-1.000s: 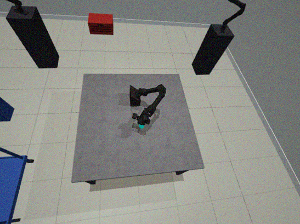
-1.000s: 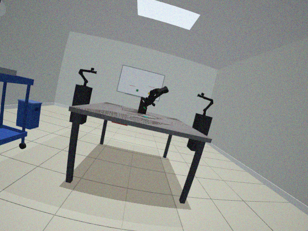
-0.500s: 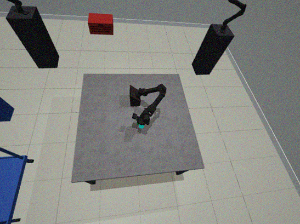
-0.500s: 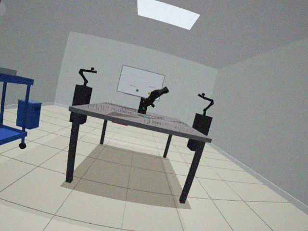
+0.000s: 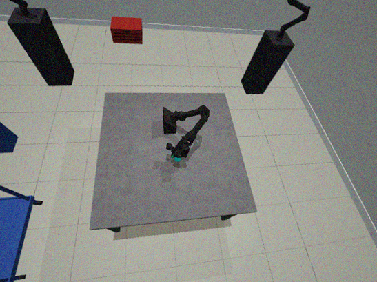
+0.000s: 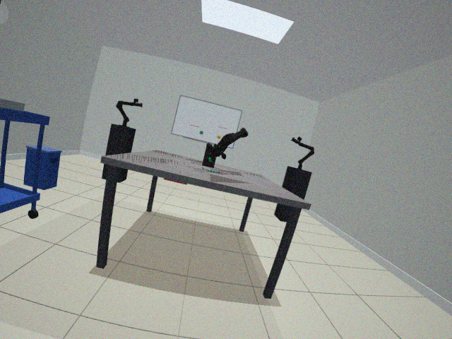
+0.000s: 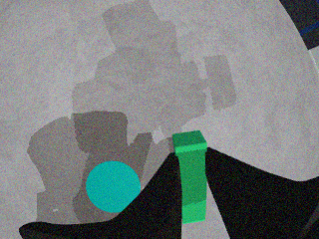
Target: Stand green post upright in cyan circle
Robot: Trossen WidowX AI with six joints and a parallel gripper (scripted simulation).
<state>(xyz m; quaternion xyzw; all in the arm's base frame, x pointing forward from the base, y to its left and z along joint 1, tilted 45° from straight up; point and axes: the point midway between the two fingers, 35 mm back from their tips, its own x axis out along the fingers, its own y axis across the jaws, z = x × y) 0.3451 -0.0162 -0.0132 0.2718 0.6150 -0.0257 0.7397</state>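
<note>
The cyan circle lies 20 mm behind my gripper tip, 60 mm to the left of it and 90 mm below it. From my gripper tip the other things lie so: green post: 20 mm behind, 10 mm below.
</note>
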